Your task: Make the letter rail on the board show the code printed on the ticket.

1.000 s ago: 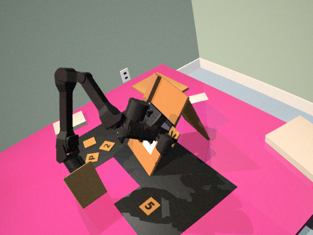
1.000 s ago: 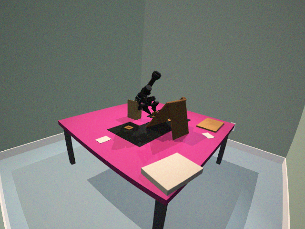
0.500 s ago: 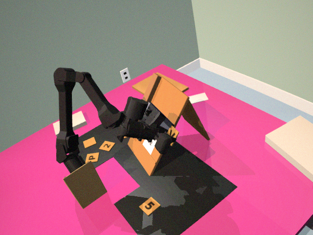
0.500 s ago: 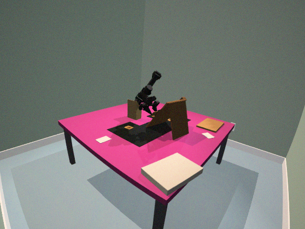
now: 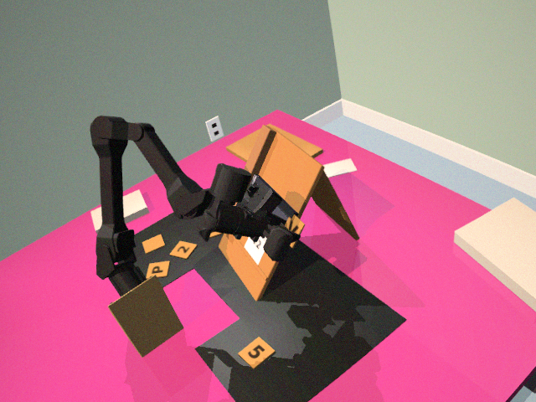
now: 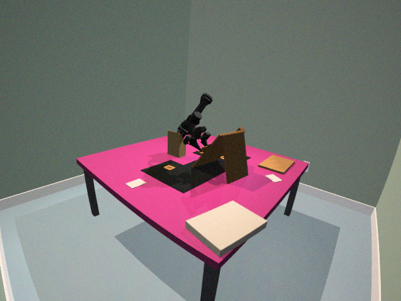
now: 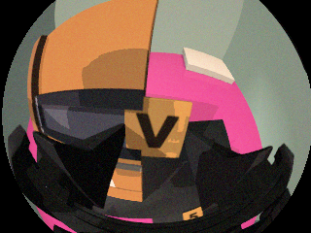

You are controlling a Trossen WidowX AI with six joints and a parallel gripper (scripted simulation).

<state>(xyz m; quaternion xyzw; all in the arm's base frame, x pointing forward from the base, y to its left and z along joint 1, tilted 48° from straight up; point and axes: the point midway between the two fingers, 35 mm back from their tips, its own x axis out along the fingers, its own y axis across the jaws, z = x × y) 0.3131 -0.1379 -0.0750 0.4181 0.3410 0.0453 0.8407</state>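
The white ticket lies 3 cm behind my gripper tip, 11 cm to the left of it and 8 cm below it. From my gripper tip the other things lie so: white block: 20 cm behind, 67 cm to the left, 15 cm below; orange flat panel: 33 cm ahead, 52 cm to the left, 16 cm below; black mat: 14 cm behind, 14 cm to the left, 16 cm below.
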